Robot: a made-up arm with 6 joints.
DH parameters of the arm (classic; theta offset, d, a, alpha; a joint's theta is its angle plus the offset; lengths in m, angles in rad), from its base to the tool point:
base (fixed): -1.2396 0 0.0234 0
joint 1: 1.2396 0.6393 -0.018 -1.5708
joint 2: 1.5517 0 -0.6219 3.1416
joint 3: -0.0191 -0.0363 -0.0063 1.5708
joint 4: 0 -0.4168 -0.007 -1.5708
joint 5: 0 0.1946 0.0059 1.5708
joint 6: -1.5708 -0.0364 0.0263 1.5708
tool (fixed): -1.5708 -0.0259 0 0
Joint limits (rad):
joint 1: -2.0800..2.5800
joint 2: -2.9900..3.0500
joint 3: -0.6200..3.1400
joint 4: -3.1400..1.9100
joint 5: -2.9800..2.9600
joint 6: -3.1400..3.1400
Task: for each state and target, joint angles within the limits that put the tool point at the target. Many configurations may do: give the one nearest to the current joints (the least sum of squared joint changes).
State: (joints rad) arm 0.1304 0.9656 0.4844 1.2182 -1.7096 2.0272
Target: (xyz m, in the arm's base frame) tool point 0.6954 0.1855 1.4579
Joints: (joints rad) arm 0.2988 0.7013 0.9610 1.5249 -1.3582 2.3727
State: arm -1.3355 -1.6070 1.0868 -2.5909 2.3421 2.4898
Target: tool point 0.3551 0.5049 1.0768
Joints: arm -1.8418 -1.5291 0.3516 -2.4526 2.3633 2.5047
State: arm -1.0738 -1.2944 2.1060 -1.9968 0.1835 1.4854
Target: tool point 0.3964 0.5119 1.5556
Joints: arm -1.9375 -0.6361 1.8020 -2.1349 0.1380 1.4983
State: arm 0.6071 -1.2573 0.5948 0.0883 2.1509 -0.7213
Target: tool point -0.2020 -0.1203 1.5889
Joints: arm 0.0408 -0.4952 0.5449 0.4251 2.0833 -0.6588
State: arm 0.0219 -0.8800 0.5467 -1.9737 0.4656 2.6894
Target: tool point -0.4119 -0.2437 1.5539
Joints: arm 0.5807 -0.8233 1.1937 -1.7274 0.4382 2.6815
